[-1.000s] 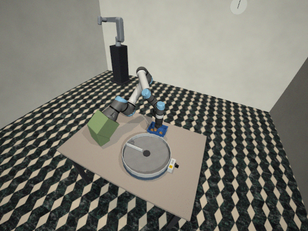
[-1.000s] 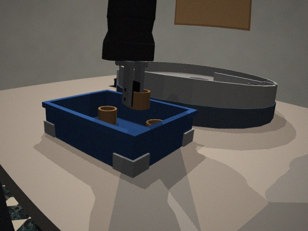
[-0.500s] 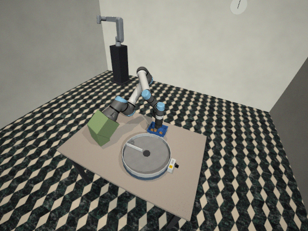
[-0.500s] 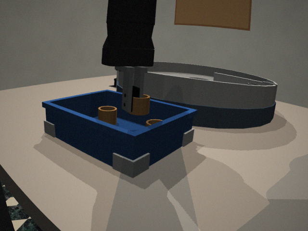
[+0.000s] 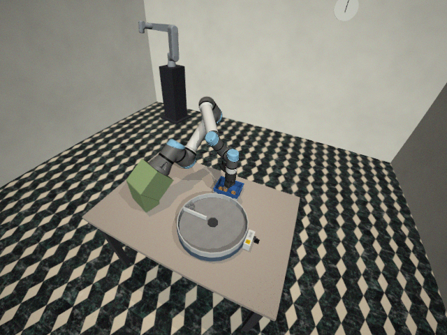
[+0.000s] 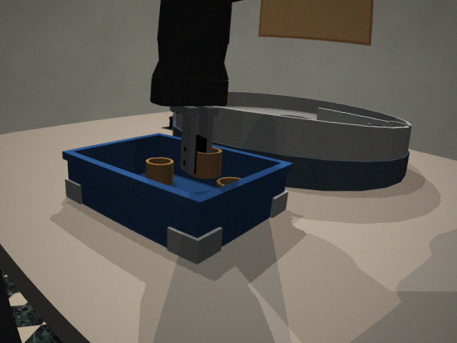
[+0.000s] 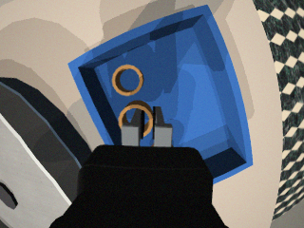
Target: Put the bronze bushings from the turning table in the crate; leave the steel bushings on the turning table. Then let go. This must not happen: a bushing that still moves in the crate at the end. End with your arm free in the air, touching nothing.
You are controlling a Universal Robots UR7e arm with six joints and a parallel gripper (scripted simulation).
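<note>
Now: hand 1 cm short of the blue crate, 2 cm to the right of it and 3 cm above it. Also, from my hand: turning table 9 cm ahead, 30 cm to the right.
</note>
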